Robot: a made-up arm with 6 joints.
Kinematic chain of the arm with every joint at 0, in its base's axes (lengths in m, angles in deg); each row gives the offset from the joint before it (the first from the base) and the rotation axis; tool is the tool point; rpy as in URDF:
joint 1: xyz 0 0 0.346 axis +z
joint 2: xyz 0 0 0 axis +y
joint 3: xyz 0.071 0 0.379 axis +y
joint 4: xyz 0.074 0 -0.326 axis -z
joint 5: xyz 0 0 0 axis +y
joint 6: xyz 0.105 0 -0.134 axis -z
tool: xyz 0 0 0 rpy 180 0 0
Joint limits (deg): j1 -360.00..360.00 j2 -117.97..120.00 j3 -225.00..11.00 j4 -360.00..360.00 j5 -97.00..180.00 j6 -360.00..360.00
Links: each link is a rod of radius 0.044 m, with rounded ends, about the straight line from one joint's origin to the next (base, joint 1, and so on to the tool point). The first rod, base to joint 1, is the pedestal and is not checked.
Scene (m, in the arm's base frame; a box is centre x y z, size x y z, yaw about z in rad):
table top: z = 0
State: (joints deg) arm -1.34 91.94 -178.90 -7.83 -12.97 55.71
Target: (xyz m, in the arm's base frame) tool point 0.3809 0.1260 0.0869
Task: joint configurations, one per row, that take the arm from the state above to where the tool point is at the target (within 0.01 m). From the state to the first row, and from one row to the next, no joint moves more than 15 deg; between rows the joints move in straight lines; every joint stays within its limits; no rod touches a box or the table.
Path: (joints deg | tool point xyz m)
1: 0.88 86.47 -164.25 -7.65 -6.57 55.71 | 0.8600 0.0291 0.3920
2: 3.09 80.99 -149.59 -7.47 -0.17 55.71 | 0.8766 0.0610 0.3337
3: 5.31 75.52 -134.94 -7.29 6.23 55.71 | 0.8680 0.0921 0.2730
4: 7.52 70.05 -120.29 -7.10 12.62 55.71 | 0.8346 0.1193 0.2145
5: 9.74 64.58 -105.64 -6.92 19.02 55.71 | 0.7775 0.1403 0.1623
6: 11.96 59.10 -90.98 -6.74 25.42 55.71 | 0.6994 0.1526 0.1205
7: 14.17 53.63 -76.33 -6.56 31.82 55.71 | 0.6042 0.1547 0.0924
8: 16.39 48.16 -61.68 -6.38 38.22 55.71 | 0.4963 0.1459 0.0806
9: 18.60 42.68 -47.03 -6.20 44.62 55.71 | 0.3810 0.1260 0.0869

